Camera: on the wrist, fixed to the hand. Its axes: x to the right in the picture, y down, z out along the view.
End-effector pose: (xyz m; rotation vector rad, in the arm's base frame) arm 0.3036 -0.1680 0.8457 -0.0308 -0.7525 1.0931
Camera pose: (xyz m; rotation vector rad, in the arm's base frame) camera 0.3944 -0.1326 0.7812 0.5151 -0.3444 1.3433
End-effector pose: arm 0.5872 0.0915 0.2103 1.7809 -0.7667 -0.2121
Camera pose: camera 0.6674 0.1751 0.2262 2.3844 -0.9379 0.1077
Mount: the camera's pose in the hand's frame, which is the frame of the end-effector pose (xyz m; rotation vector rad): 0.0160 -0.0302 -0.1118 0.6718 0.0134 0.0472
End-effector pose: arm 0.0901 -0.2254 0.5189 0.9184 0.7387 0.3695
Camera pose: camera 0.0210 -0.1682 0.4439 1.5673 0.8718 0.1633
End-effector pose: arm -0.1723 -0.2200 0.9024 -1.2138 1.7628 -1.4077
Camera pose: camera -0.2657 -0.1868 0.9644 -0.7883 1.1521 -1.7754
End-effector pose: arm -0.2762 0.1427 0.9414 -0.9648 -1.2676 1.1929
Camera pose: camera -0.1633 0.1640 0.9628 -0.5019 -0.7426 1.5068
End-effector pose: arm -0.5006 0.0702 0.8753 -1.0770 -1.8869 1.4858
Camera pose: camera -0.4304 0.1431 0.9338 -0.7999 -1.1957 1.9266
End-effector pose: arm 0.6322 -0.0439 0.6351 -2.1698 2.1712 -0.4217
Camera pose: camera 0.6367 -0.0412 0.7519 -1.7334 1.7230 -0.9897
